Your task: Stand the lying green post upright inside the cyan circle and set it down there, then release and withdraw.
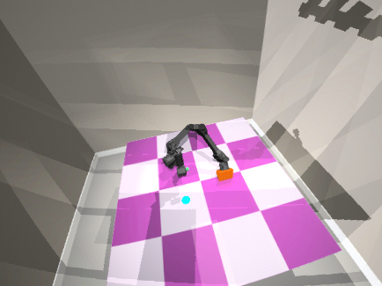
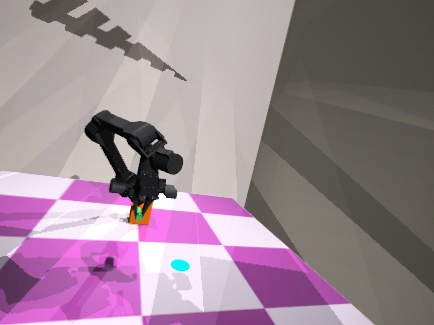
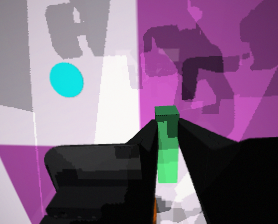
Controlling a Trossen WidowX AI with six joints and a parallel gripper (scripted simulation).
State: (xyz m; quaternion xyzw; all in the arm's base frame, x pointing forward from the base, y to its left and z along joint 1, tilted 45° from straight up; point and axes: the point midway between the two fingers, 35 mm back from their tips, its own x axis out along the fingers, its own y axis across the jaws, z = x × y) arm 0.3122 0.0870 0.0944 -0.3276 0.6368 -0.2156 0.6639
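Now: gripper tip 2 cm past the green post. Also, from my gripper tip: cyan circle (16 cm to the left, 14 cm below).
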